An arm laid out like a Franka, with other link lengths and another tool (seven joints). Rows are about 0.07 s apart.
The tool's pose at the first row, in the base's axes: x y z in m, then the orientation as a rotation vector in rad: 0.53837 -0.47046 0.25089 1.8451 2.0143 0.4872
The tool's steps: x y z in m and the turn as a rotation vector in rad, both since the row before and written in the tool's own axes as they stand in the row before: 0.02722 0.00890 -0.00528 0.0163 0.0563 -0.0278; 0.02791 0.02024 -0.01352 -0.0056 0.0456 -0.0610; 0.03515 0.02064 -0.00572 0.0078 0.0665 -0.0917; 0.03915 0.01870 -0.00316 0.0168 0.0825 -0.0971; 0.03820 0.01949 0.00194 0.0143 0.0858 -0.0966; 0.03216 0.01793 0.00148 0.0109 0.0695 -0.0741; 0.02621 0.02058 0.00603 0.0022 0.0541 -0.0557; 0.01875 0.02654 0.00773 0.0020 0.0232 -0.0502; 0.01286 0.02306 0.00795 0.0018 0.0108 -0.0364; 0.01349 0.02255 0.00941 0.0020 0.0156 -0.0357; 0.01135 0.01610 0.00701 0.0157 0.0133 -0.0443; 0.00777 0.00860 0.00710 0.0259 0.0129 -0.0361; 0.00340 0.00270 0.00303 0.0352 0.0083 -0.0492; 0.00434 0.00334 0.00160 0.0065 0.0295 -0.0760; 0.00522 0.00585 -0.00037 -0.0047 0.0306 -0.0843
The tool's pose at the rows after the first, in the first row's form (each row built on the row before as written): 0.54141 -0.44262 0.25888 1.8297 2.0836 0.5219; 0.54921 -0.41349 0.28037 1.7608 2.1580 0.5581; 0.55720 -0.37612 0.29567 1.6596 2.2755 0.5938; 0.55934 -0.33456 0.30836 1.5487 2.4097 0.6333; 0.55964 -0.29267 0.31774 1.4280 2.5394 0.6777; 0.55677 -0.25722 0.32740 1.3286 2.6379 0.7144; 0.55755 -0.22410 0.33441 1.2483 2.7066 0.7505; 0.56554 -0.19265 0.34234 1.1746 2.7465 0.7615; 0.57365 -0.16686 0.34778 1.1208 2.7697 0.7639; 0.58031 -0.14005 0.35176 1.0672 2.7958 0.7695; 0.58306 -0.11952 0.35459 1.0025 2.8308 0.7542; 0.58333 -0.10600 0.35320 0.9506 2.8686 0.7251; 0.58260 -0.10088 0.35207 0.8794 2.9100 0.6784; 0.58093 -0.09544 0.35243 0.7613 2.9558 0.6825; 0.57896 -0.08857 0.35568 0.6274 2.9925 0.7016
